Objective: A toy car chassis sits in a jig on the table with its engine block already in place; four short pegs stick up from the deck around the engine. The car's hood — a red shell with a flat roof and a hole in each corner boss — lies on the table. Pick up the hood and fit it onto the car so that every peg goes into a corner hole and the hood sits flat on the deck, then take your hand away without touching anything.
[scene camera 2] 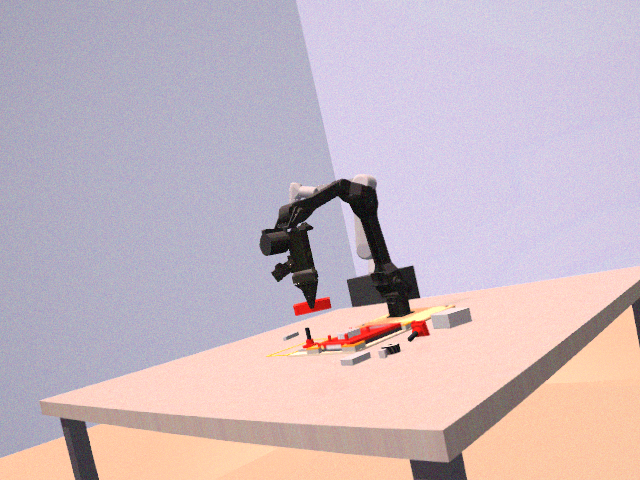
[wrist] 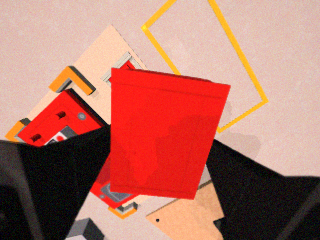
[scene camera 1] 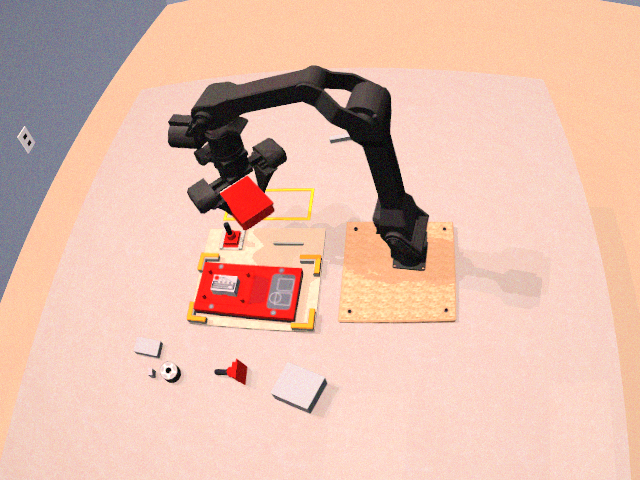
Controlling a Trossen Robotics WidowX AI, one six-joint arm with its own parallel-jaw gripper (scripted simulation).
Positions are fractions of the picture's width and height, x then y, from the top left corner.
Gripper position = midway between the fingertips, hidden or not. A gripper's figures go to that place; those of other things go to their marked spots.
Labels:
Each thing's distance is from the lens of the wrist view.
my gripper (wrist: 0.50,0.56): 12 cm
red hood (wrist: 0.51,0.52): 9 cm

